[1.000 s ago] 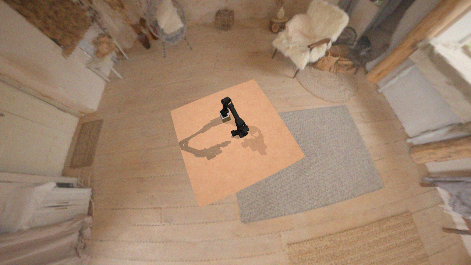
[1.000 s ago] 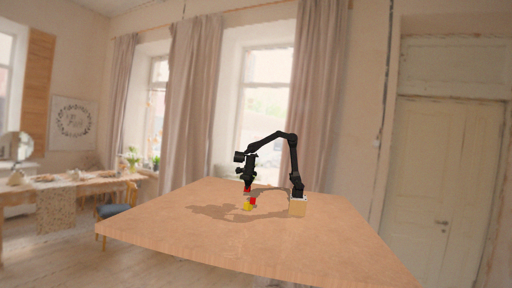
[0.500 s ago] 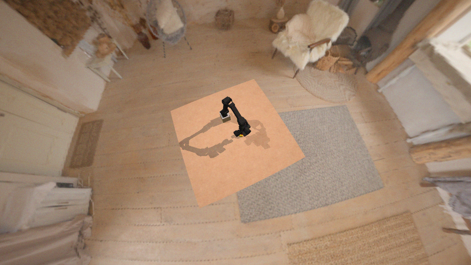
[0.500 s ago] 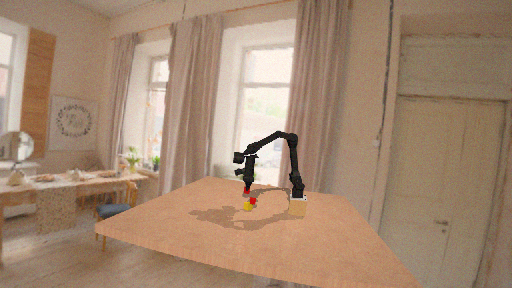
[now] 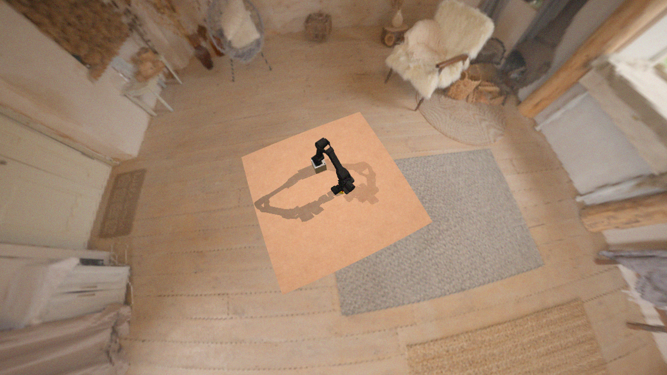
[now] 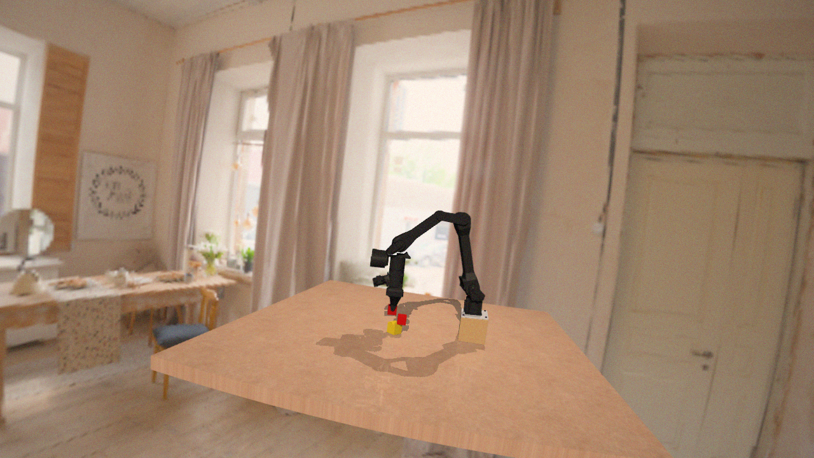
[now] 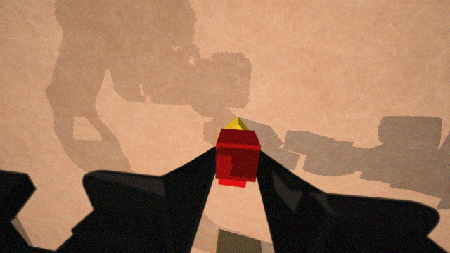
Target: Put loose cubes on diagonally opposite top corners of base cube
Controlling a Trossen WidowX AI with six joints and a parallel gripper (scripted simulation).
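My gripper tip is 70 mm above the yellow base cube and 20 mm past it.
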